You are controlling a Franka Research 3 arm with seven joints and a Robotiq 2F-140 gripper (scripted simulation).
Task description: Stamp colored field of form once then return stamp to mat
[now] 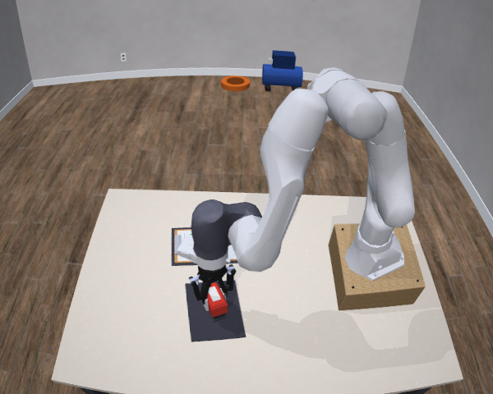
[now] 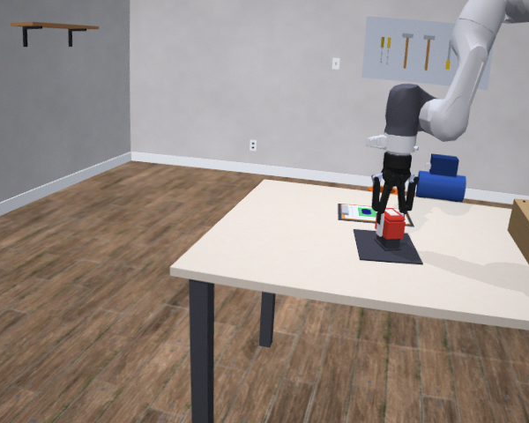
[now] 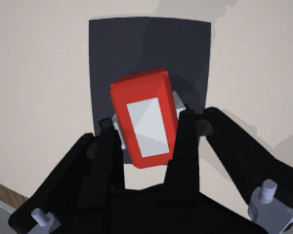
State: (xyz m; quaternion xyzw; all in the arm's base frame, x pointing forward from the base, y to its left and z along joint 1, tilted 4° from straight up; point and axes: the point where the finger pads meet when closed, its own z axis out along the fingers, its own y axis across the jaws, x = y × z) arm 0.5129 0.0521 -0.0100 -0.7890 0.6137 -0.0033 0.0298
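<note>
Now: the stamp 20 mm below my hand. Also, from my hand: form (290 mm to the right, 60 mm below, 10 mm ahead); mat (70 mm below).
</note>
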